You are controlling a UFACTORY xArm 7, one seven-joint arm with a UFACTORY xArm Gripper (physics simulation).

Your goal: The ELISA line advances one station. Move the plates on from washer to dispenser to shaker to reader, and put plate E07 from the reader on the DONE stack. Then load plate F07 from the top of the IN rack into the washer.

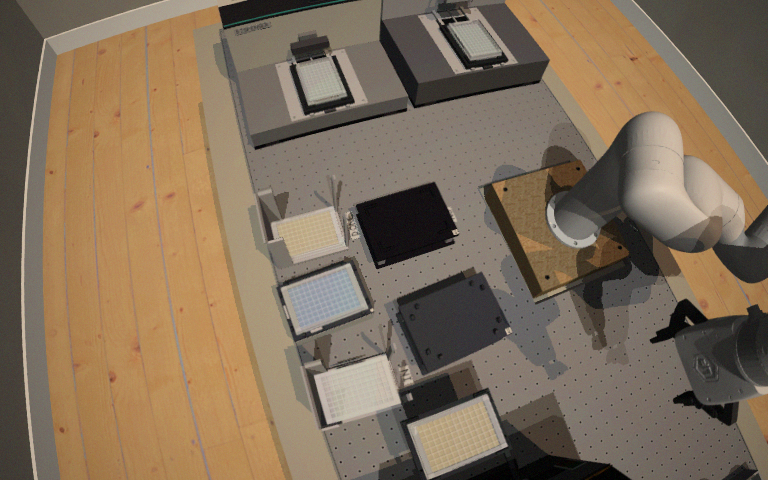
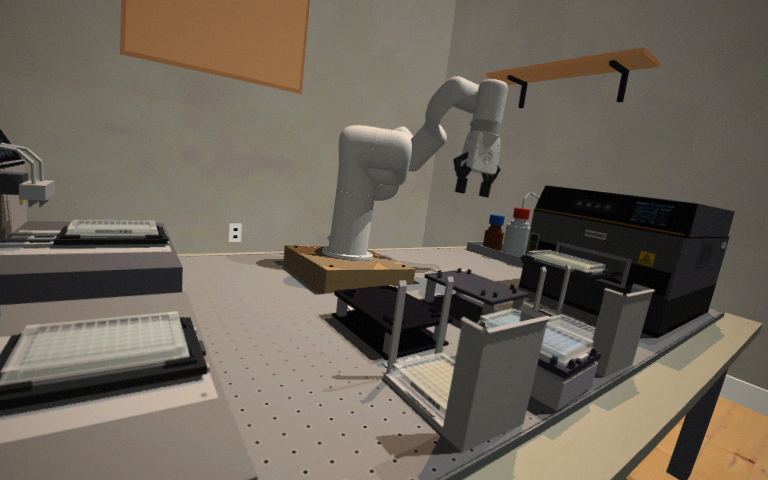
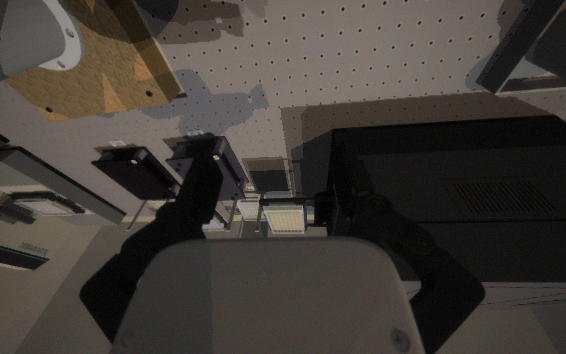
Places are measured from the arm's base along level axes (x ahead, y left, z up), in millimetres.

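Pixels of known places: gripper, fingertip midpoint: (image 1: 668, 367) (image 2: 471, 194) (image 3: 275, 159); arm's base at its link origin: (image 1: 572, 220) (image 2: 347, 255) (image 3: 22, 12).
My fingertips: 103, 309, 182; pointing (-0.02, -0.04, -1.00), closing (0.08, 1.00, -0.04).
Observation:
Ahead of a thing's pixels: the offset from my fingertips to its middle, as dx, dy, dz. "spot": to the spot under its first point.
My gripper (image 1: 665, 369) (image 2: 473, 190) (image 3: 275, 159) is open and empty, high above the bench beside the reader @(+312, +267, -85) (image 2: 611, 243) (image 3: 425, 172). A yellow plate @(+303, -39, -101) (image 1: 457, 435) (image 2: 566, 260) (image 3: 286, 221), seemingly E07, lies on the reader's extended carrier. A bluish plate @(+415, -323, -158) (image 1: 325, 297) (image 2: 560, 344) sits on the shaker @(spot: +485, -371, -190) (image 2: 560, 390). Pale plates @(+277, -791, -147) (image 1: 322, 80) @(-99, -784, -116) (image 1: 476, 39) sit on the two machines with overhead heads; I cannot tell which is washer or dispenser. A white plate @(+414, -164, -192) (image 1: 356, 390) sits in the apparent IN rack @(spot: +481, -191, -155) (image 2: 623, 333), a yellow plate @(+405, -468, -205) (image 1: 308, 233) (image 2: 427, 376) in the apparent DONE rack @(spot: +473, -491, -154) (image 2: 495, 384). Plate codes are unreadable.
Two raised dark platforms @(spot: +226, -412, -175) (image 1: 406, 223) @(spot: +220, -212, -160) (image 1: 455, 319) stand between the racks and the arm's wooden base (image 1: 523, 226) (image 2: 339, 274). Thin upright posts rise from the racks. Bottles with a blue cap (image 2: 496, 219) and a red cap @(-83, +386, -49) (image 2: 521, 213) stand in a tray beside the reader.

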